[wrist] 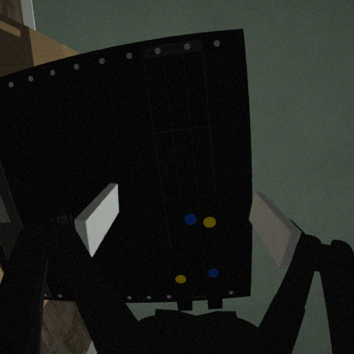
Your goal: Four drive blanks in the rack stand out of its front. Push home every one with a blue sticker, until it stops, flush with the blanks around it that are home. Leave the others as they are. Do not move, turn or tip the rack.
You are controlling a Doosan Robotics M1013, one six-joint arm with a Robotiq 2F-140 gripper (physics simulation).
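Visible here: a black rack (167, 119) and my gripper (185, 202).
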